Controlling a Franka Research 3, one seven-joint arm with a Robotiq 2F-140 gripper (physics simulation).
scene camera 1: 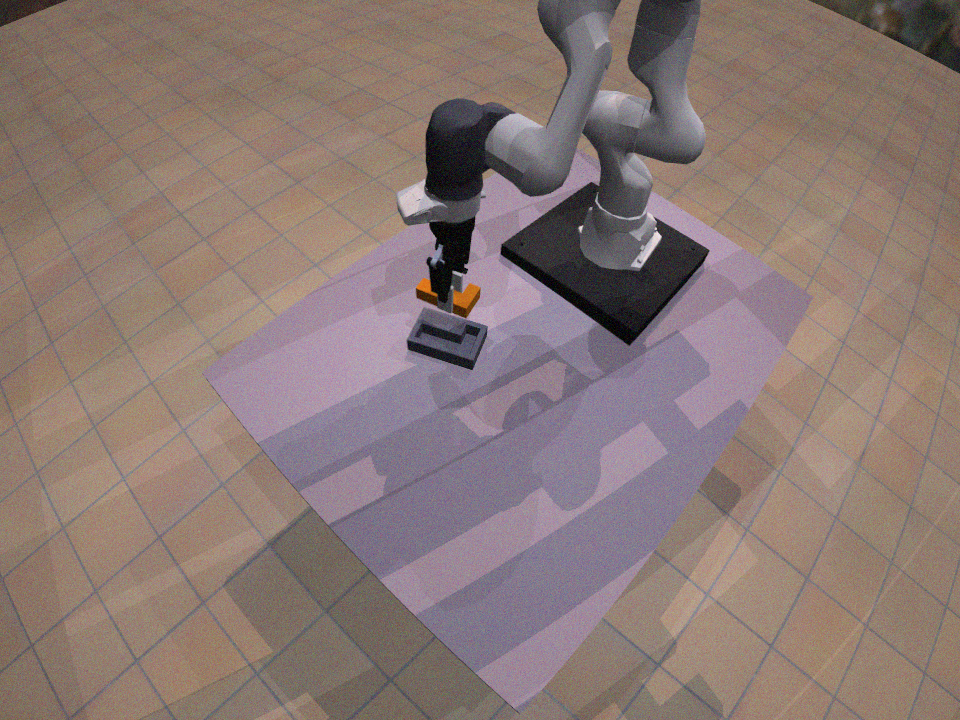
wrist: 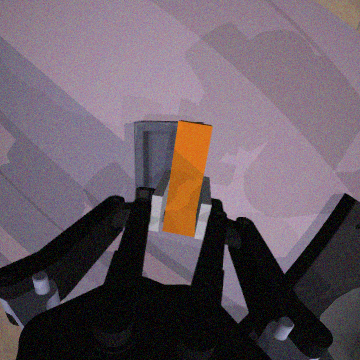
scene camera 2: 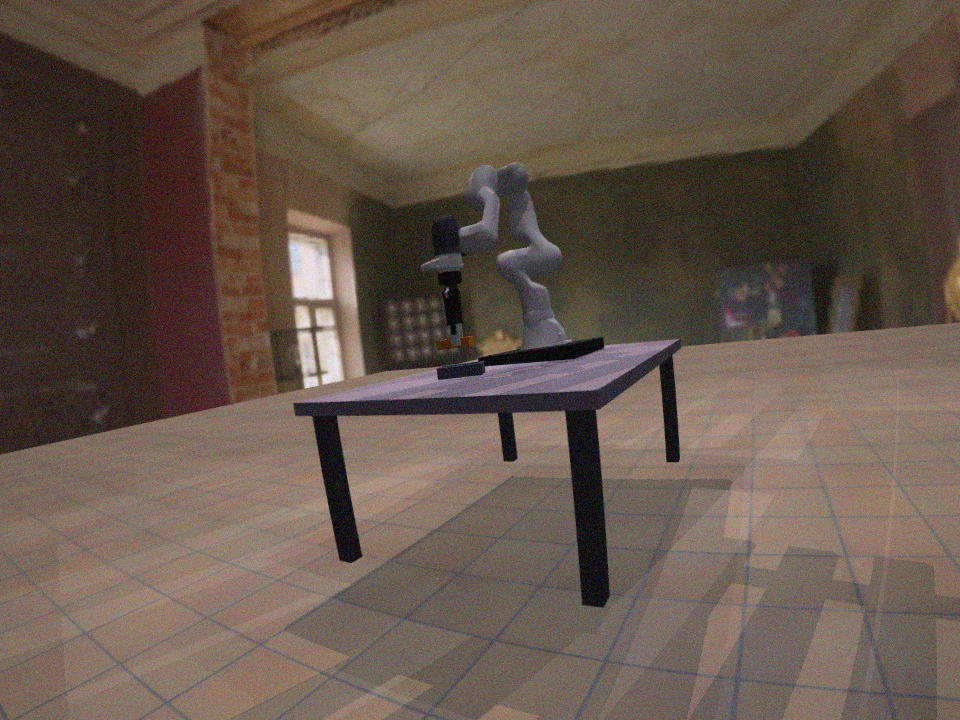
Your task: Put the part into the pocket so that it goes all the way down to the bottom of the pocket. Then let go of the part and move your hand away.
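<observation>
An orange part (scene camera 1: 468,298) (scene camera 2: 467,341) (wrist: 193,150) with an angled shape is held level above the table. My gripper (scene camera 1: 445,300) (scene camera 2: 455,336) (wrist: 184,186) points down and is shut on it; a finger hides its middle in scene camera 1. The dark grey block with the pocket (scene camera 1: 440,354) (scene camera 2: 460,372) (wrist: 139,162) lies on the table. The part is above the block and apart from it, appearing behind it in scene camera 1. In the wrist view the part covers the block's right side, and the pocket's left portion shows. The rest of the pocket is hidden there.
The arm's black base plate (scene camera 1: 558,290) (scene camera 2: 573,350) stands on the purple table (scene camera 1: 310,333) (scene camera 2: 449,404), to the right of the block in scene camera 1. The table's left edge runs beyond the block in that view.
</observation>
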